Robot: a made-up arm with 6 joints. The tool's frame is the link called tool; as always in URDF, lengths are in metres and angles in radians. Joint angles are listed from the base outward.
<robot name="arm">
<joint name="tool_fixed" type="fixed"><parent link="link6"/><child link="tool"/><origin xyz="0 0 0"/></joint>
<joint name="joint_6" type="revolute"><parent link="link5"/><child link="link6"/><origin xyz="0.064 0.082 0" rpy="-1.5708 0 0"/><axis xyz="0 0 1"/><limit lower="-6.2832" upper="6.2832"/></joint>
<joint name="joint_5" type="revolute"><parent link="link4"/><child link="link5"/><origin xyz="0 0 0" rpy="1.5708 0 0"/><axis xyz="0 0 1"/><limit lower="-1.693" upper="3.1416"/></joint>
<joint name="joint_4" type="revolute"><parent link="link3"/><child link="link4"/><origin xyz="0.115 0.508 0" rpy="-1.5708 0 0"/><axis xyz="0 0 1"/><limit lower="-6.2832" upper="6.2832"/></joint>
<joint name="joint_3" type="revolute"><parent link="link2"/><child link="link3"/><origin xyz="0.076 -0.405 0"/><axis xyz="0 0 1"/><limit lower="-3.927" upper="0.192"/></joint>
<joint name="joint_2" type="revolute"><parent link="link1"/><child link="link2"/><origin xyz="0 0 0" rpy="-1.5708 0 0"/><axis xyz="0 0 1"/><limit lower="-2.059" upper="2.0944"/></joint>
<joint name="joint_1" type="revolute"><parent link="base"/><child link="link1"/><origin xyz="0 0 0.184"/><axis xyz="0 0 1"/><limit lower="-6.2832" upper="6.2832"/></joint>
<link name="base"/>
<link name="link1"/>
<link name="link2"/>
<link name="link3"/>
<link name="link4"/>
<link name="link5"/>
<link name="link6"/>
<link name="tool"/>
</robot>
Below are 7 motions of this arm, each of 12 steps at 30 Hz.
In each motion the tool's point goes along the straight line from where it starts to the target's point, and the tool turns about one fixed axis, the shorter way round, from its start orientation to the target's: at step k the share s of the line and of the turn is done. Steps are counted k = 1, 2, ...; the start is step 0. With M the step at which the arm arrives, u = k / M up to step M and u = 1 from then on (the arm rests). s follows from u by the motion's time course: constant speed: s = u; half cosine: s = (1 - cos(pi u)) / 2; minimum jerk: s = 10 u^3 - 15 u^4 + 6 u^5.
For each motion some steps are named. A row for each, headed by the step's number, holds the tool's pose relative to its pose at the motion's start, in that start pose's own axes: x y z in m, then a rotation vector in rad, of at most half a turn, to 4 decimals.
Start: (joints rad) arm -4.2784 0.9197 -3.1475 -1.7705 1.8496 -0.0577
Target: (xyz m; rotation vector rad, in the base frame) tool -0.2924 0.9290 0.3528 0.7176 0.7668 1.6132
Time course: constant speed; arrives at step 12
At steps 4, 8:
4: -0.0235 -0.1709 -0.0152 -0.2062 0.0845 -0.1782
8: -0.0471 -0.3419 -0.0304 -0.4123 0.1690 -0.3564

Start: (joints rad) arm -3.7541 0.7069 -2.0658 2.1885 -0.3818 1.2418
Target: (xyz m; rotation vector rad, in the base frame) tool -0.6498 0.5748 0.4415 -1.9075 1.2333 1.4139
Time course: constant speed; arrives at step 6
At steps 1, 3, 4, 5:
1: -0.0084 -0.0033 -0.0054 0.0055 -0.0085 -0.0022
3: -0.0253 -0.0099 -0.0161 0.0166 -0.0256 -0.0066
4: -0.0337 -0.0132 -0.0215 0.0221 -0.0341 -0.0088
5: -0.0421 -0.0165 -0.0269 0.0277 -0.0427 -0.0109

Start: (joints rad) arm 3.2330 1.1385 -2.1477 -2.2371 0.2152 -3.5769
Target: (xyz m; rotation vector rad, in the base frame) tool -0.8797 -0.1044 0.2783 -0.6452 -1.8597 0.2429
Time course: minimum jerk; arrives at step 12
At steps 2, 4, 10, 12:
2: 0.0067 -0.0017 -0.0056 -0.0011 0.0018 0.0057
4: 0.0393 -0.0103 -0.0333 -0.0068 0.0105 0.0334
10: 0.1808 -0.0472 -0.1532 -0.0311 0.0484 0.1537
12: 0.1874 -0.0490 -0.1588 -0.0322 0.0501 0.1593

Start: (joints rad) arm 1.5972 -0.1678 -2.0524 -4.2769 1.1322 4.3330
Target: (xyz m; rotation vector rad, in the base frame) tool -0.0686 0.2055 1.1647 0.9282 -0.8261 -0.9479
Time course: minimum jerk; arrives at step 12
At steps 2, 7, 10, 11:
2: 0.0073 -0.0021 0.0018 0.0121 0.0084 -0.0105
7: 0.1351 -0.0387 0.0331 0.2237 0.1553 -0.1941
10: 0.1994 -0.0571 0.0489 0.3302 0.2292 -0.2865
11: 0.2057 -0.0589 0.0504 0.3406 0.2365 -0.2955

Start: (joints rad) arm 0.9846 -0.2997 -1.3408 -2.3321 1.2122 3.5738
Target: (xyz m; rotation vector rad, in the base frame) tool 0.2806 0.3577 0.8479 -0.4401 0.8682 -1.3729
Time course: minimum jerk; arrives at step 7
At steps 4, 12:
4: 0.0384 -0.0529 0.0080 -0.0184 0.0590 0.0627
12: 0.0607 -0.0837 0.0126 -0.0292 0.0933 0.0992

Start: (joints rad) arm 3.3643 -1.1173 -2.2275 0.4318 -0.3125 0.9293
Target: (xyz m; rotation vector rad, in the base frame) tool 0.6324 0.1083 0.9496 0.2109 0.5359 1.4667
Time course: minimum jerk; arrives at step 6
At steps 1, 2, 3, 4, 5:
1: -0.0024 -0.0007 -0.0001 0.0015 -0.0015 -0.0028
2: -0.0142 -0.0041 -0.0005 0.0090 -0.0088 -0.0165
3: -0.0338 -0.0098 -0.0012 0.0215 -0.0210 -0.0392
4: -0.0535 -0.0154 -0.0019 0.0339 -0.0333 -0.0620
5: -0.0653 -0.0188 -0.0023 0.0414 -0.0406 -0.0757

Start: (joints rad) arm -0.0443 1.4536 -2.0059 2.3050 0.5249 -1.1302
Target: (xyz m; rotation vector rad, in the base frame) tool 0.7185 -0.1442 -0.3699 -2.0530 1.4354 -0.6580
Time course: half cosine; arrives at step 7
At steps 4, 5, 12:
4: 0.0250 0.0776 -0.0462 -0.1450 0.0775 0.0328
5: 0.0332 0.1030 -0.0614 -0.1926 0.1029 0.0435
12: 0.0409 0.1269 -0.0756 -0.2373 0.1267 0.0536

